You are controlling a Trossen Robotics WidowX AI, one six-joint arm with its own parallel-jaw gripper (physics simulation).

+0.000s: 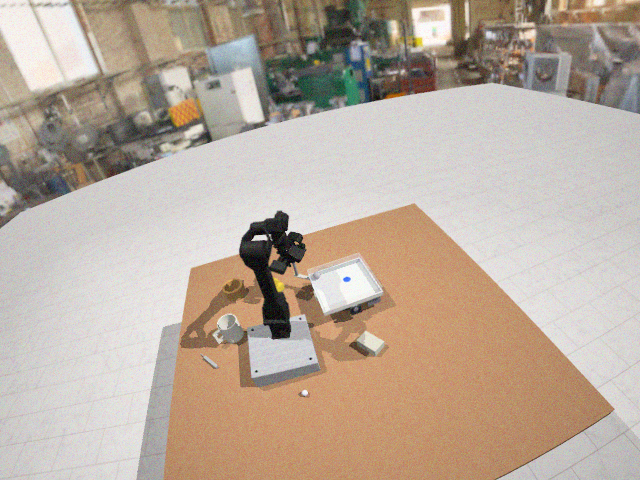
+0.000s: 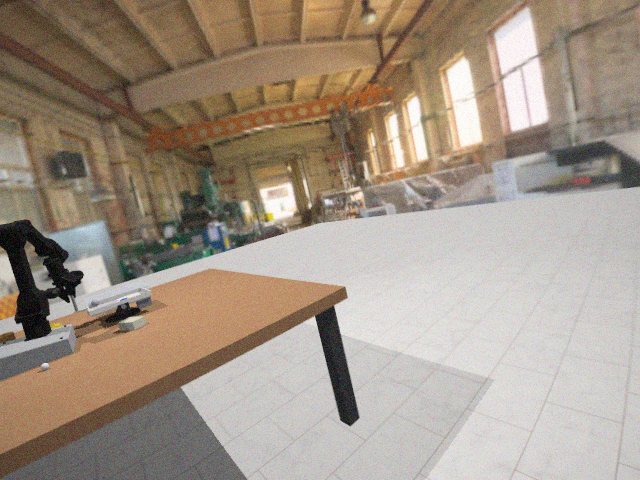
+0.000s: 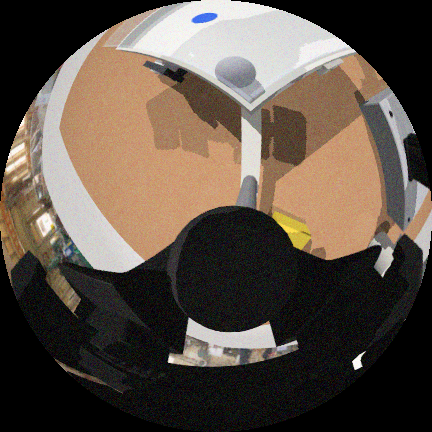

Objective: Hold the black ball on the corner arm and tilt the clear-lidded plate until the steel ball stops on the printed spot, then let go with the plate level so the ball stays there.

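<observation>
The black ball point(image 3: 234, 270) sits between the fingers of my gripper point(image 1: 287, 259) point(image 2: 68, 295), which is shut on it. The ball is on a grey rod at the end of the white corner arm point(image 1: 301, 276) point(image 3: 251, 145). The white plate point(image 1: 336, 294) point(image 2: 111, 304) point(image 3: 280, 32) has a clear lid and stands on a dark mount. The steel ball point(image 1: 316, 275) point(image 3: 235, 71) rests in the plate's corner nearest the arm, apart from the blue printed spot point(image 1: 346, 279) point(image 2: 123, 299) point(image 3: 204, 18). The plate's exact tilt is hard to tell.
A yellow block point(image 1: 279, 285) point(image 3: 291, 230) lies near the gripper. An orange bowl point(image 1: 233, 286) and a white mug point(image 1: 229, 328) stand left of the arm, by a pen point(image 1: 209, 361). A pale block point(image 1: 370, 343) point(image 2: 132, 323) and small white ball point(image 1: 304, 393) point(image 2: 44, 366) lie nearer the front.
</observation>
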